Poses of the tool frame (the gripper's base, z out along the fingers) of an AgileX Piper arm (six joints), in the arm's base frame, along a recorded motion.
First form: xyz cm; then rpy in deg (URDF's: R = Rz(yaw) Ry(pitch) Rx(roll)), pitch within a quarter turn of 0, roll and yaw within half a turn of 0.
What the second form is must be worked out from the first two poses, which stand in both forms.
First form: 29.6 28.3 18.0 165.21 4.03 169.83
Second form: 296 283 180 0.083 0.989 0.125 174.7
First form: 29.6 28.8 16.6 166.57 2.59 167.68
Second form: 296 288 166 0.104 0.988 0.114 176.0
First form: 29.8 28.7 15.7 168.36 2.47 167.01
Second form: 298 287 157 0.110 0.989 0.098 176.2
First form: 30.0 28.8 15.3 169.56 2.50 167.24
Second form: 300 288 153 0.109 0.990 0.088 176.4
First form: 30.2 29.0 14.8 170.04 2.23 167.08
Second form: 302 290 148 0.110 0.990 0.084 176.7
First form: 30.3 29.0 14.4 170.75 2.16 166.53
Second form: 303 290 144 0.115 0.990 0.078 176.8
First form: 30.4 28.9 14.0 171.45 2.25 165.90
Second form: 304 289 140 0.121 0.990 0.072 176.7
